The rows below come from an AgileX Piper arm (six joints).
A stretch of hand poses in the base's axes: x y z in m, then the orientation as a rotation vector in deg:
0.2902, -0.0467, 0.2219, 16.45, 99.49, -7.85
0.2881, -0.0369, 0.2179, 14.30, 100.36, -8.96
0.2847, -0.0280, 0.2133, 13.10, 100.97, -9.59
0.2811, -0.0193, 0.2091, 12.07, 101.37, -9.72
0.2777, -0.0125, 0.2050, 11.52, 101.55, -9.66
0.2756, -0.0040, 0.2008, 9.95, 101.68, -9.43
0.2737, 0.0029, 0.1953, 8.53, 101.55, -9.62
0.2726, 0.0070, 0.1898, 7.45, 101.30, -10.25
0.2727, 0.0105, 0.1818, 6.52, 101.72, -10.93
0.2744, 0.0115, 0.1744, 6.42, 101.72, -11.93
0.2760, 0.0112, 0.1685, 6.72, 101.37, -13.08
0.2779, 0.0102, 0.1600, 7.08, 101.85, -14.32
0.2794, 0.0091, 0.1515, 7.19, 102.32, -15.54
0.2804, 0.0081, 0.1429, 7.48, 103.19, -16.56
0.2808, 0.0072, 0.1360, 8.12, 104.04, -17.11
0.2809, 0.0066, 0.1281, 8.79, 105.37, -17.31
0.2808, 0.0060, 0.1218, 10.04, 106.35, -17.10
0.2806, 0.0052, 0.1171, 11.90, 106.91, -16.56
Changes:
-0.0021, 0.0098, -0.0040, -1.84, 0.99, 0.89
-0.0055, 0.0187, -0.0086, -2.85, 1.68, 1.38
-0.0091, 0.0274, -0.0128, -3.46, 2.09, 2.02
-0.0125, 0.0342, -0.0169, -3.71, 2.26, 2.44
-0.0146, 0.0427, -0.0211, -4.43, 2.36, 3.62
-0.0165, 0.0496, -0.0266, -5.37, 2.28, 4.45
-0.0176, 0.0537, -0.0321, -6.42, 2.15, 4.81
-0.0175, 0.0572, -0.0401, -7.33, 2.69, 5.07
-0.0158, 0.0582, -0.0475, -8.04, 2.86, 4.58
-0.0142, 0.0579, -0.0534, -8.67, 2.69, 3.72
-0.0123, 0.0569, -0.0619, -9.21, 3.36, 2.81
-0.0108, 0.0558, -0.0704, -9.86, 4.03, 2.09
-0.0098, 0.0548, -0.0790, -10.23, 5.06, 1.39
-0.0094, 0.0539, -0.0859, -10.09, 5.99, 0.72
-0.0093, 0.0533, -0.0938, -9.64, 7.32, 0.26
-0.0094, 0.0527, -0.1001, -8.66, 8.23, -0.37
-0.0096, 0.0519, -0.1048, -7.20, 8.67, -1.25

